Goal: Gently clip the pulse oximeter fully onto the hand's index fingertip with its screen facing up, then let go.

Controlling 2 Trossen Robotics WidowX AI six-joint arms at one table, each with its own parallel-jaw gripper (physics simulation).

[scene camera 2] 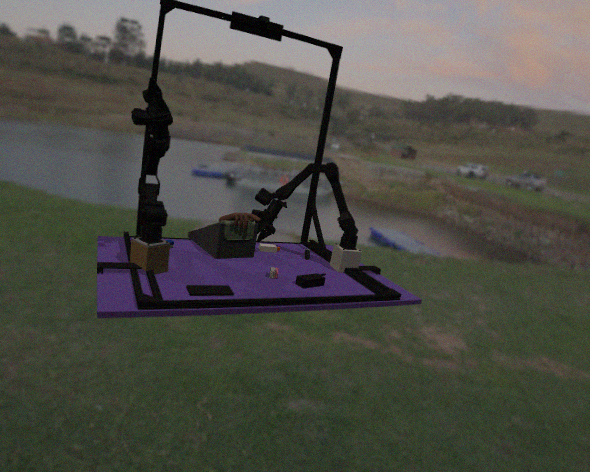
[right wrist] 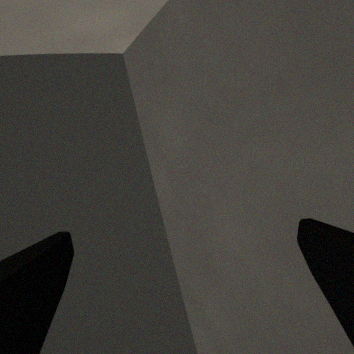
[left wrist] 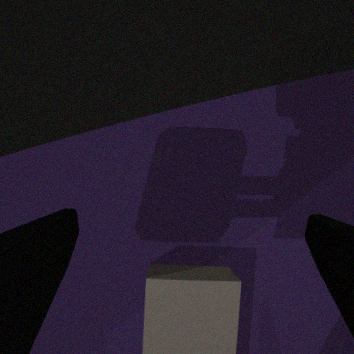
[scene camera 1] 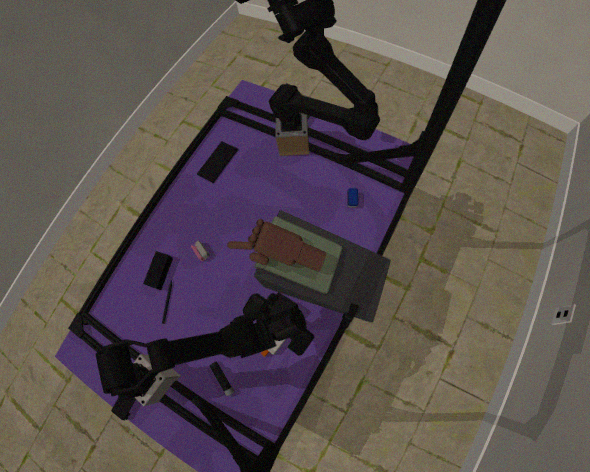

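Where they show: left gripper, fingertip midpoint: (left wrist: 194,223); right gripper, fingertip midpoint: (scene camera 2: 154,84) (right wrist: 186,236); left arm's base, link origin: (scene camera 2: 347,247); right arm's base, link origin: (scene camera 2: 150,240) (scene camera 1: 291,122).
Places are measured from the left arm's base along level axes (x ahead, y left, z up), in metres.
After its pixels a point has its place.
The brown hand (scene camera 1: 280,245) {y -0.105, x 0.507, z 0.083 m} (scene camera 2: 240,218) {y -0.024, x 0.509, z 0.083 m} lies on a green pad on a dark wedge. Its index finger (scene camera 1: 240,245) points left in scene camera 1, with a bare tip. I cannot tell which small object is the pulse oximeter: a pink-and-white piece (scene camera 1: 200,250) {y 0.132, x 0.381, z -0.074 m} (scene camera 2: 274,273) {y 0.164, x 0.386, z -0.082 m} lies off the fingertip, a blue piece (scene camera 1: 353,196) {y -0.150, x 0.789, z -0.073 m} beyond the wedge. My left gripper (scene camera 2: 262,237) {y -0.207, x 0.382, z -0.050 m} (left wrist: 194,223) {y -0.207, x 0.382, z -0.050 m} is open low above the table, beside the wedge. A white block (scene camera 1: 277,346) {y -0.227, x 0.298, z -0.077 m} (scene camera 2: 268,247) {y -0.187, x 0.317, z -0.082 m} (left wrist: 191,315) {y -0.210, x 0.336, z -0.077 m} with an orange end stands near its fingers, unheld. My right gripper (right wrist: 186,236) {y 0.201, x 0.901, z 0.543 m} is open and raised, far from these.
The dark wedge (scene camera 1: 367,272) {y -0.313, x 0.608, z -0.058 m} (scene camera 2: 212,242) {y -0.080, x 0.604, z -0.046 m} stands at the table edge. A flat black slab (scene camera 1: 217,162) {y 0.307, x 0.652, z -0.097 m} (scene camera 2: 210,290) {y 0.322, x 0.656, z -0.097 m}, a black box (scene camera 1: 158,270) {y 0.202, x 0.252, z -0.072 m} (scene camera 2: 310,280) {y 0.244, x 0.264, z -0.075 m}, a thin black stick (scene camera 1: 167,302) {y 0.123, x 0.192, z -0.097 m} and a dark cylinder (scene camera 1: 220,377) {y -0.151, x 0.131, z -0.080 m} lie on the purple table. Black frame bars surround it.
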